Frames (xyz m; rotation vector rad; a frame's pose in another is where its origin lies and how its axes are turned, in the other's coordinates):
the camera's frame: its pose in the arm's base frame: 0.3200 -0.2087 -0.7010 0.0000 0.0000 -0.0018
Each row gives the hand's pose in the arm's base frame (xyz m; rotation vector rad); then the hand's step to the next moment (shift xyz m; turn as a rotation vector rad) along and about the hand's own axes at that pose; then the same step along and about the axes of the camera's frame.
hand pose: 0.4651 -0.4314 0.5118 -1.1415 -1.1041 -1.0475
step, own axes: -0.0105 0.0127 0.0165 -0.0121 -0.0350 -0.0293
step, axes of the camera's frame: 0.0090 0.0185 -0.0109 -0.0329 -0.0326 -0.0091
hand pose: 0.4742 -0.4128 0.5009 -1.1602 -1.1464 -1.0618
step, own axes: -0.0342 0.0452 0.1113 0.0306 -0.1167 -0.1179
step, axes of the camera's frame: 0.0288 0.1165 -0.0347 -0.0992 -0.1307 0.0391
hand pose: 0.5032 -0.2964 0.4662 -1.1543 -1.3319 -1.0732
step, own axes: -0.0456 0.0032 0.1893 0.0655 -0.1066 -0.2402
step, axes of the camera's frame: -0.0231 0.1840 -0.0596 -0.0722 -0.2475 0.0831
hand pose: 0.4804 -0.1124 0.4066 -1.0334 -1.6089 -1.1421
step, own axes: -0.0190 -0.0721 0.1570 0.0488 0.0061 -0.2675
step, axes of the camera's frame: -0.0931 0.1321 -0.0640 0.0439 -0.2499 0.0980
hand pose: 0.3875 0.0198 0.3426 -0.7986 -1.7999 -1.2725
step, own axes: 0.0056 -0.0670 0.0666 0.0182 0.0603 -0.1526
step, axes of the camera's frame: -0.0743 0.0433 -0.0395 0.0772 -0.1258 0.0740
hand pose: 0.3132 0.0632 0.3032 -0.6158 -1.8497 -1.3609
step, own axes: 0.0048 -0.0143 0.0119 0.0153 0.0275 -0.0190
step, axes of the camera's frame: -0.0169 0.0064 -0.0065 0.0165 -0.0099 0.0313
